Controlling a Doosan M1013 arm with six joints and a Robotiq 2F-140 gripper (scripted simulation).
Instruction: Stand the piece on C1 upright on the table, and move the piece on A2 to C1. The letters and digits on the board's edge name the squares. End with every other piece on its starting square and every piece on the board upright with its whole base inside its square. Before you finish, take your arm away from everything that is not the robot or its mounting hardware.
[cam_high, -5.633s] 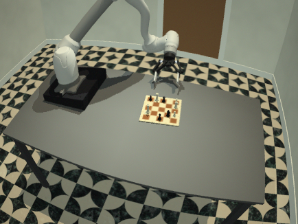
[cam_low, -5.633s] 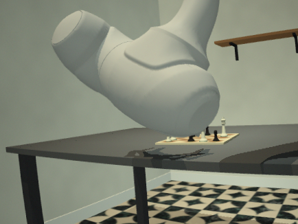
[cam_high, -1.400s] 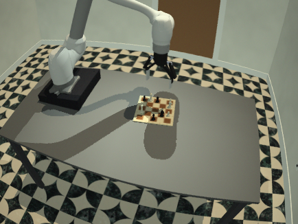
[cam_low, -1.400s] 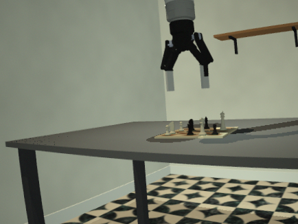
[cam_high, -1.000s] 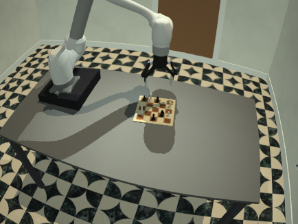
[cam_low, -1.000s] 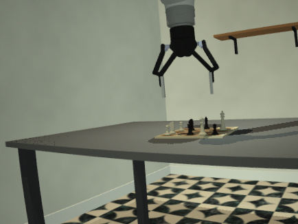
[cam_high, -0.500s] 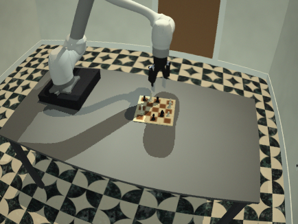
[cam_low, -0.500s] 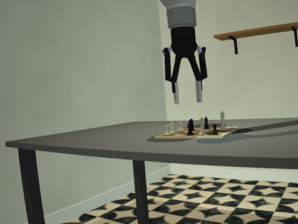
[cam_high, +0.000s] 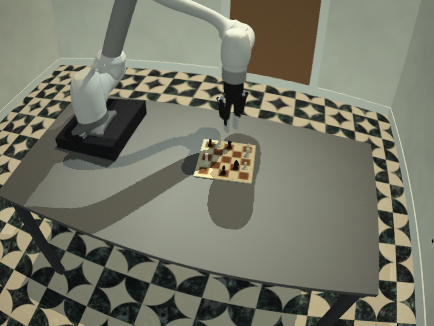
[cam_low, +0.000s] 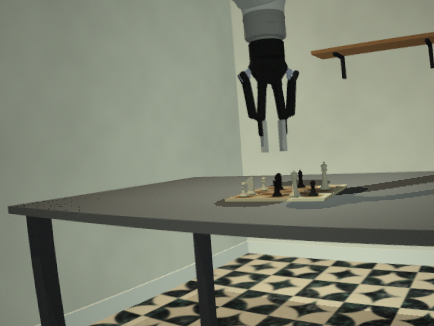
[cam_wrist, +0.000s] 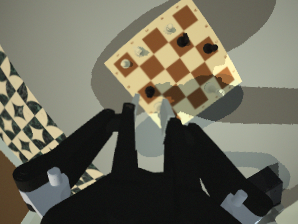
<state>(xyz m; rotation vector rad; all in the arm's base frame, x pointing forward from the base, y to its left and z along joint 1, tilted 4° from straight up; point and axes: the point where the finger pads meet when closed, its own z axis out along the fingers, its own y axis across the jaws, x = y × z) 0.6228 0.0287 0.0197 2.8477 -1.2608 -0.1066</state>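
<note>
My gripper is now 13 cm above the chessboard and 7 cm to the left of it.
</note>
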